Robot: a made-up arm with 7 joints.
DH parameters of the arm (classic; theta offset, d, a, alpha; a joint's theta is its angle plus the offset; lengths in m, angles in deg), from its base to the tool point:
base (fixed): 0 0 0 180
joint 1: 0 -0.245 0 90
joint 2: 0 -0.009 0 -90
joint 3: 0 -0.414 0 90
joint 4: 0 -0.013 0 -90
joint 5: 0 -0.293 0 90
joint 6: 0 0 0 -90
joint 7: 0 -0.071 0 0
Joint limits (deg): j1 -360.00..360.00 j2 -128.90..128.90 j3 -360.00..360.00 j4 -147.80..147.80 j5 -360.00..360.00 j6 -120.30..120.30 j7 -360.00..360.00
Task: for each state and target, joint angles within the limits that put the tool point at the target. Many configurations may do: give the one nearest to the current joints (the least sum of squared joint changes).
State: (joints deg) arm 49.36 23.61 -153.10 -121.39 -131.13 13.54 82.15
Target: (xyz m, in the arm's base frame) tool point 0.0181 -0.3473 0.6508
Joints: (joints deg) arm 53.76 -3.22 -149.39 -92.65 -130.26 10.55 82.15
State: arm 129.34 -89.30 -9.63 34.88 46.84 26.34 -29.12
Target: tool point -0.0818 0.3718 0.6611
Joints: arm 98.42 -77.51 13.93 81.18 44.85 37.32 -29.12
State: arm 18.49 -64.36 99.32 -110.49 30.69 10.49 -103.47
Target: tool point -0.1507 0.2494 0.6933
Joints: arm 2.53 -53.19 139.16 -94.17 29.28 9.67 -103.47
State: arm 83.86 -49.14 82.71 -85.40 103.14 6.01 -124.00
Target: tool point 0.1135 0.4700 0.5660
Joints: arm 57.46 -39.91 85.02 -82.28 103.10 5.75 -124.00
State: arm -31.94 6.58 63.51 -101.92 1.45 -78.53 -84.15
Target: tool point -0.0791 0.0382 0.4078
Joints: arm -34.84 19.16 50.27 -141.77 -3.81 -89.62 -84.15
